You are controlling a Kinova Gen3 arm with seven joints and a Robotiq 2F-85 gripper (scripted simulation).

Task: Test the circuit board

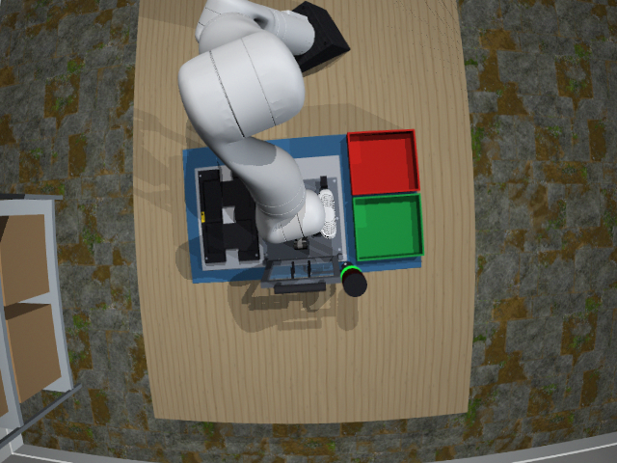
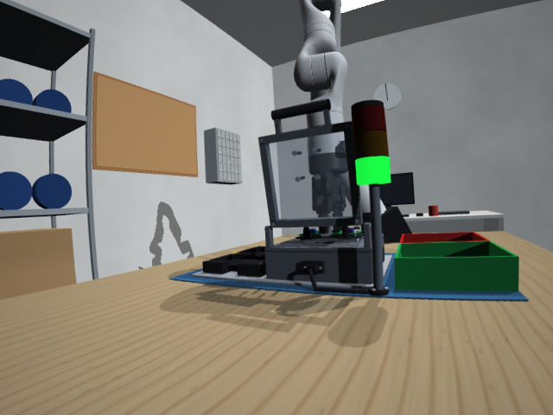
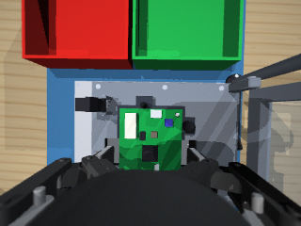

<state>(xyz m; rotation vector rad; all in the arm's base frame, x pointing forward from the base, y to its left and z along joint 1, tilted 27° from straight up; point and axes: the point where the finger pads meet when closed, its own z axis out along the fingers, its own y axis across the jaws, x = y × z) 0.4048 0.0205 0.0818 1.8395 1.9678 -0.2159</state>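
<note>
Now: the green circuit board right at my hand. Round my hand: black hook: 60 mm to the left, 60 mm behind, 10 mm above; then clear lid: 110 mm ahead, 110 mm above; then green bin: 200 mm to the left, 60 mm below, 40 mm ahead.
</note>
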